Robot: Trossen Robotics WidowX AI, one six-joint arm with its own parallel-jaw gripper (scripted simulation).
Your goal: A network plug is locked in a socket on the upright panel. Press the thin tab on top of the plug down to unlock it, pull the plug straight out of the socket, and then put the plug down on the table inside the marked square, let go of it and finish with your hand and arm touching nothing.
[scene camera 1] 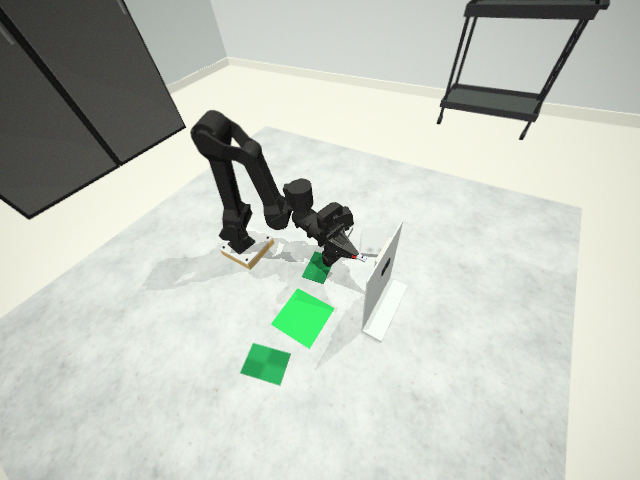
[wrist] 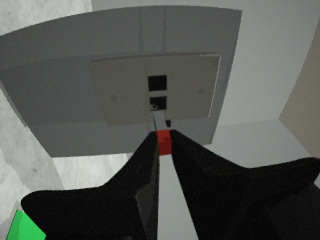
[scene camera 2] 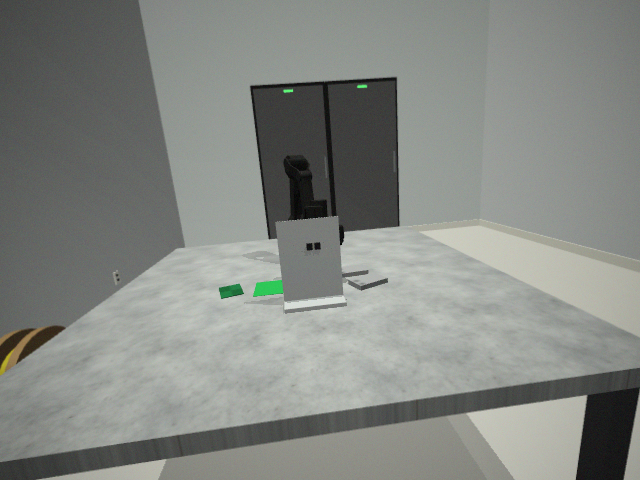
Labels:
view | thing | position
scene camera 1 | gripper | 357,256
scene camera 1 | white upright panel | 383,294
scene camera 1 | green marked square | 303,316

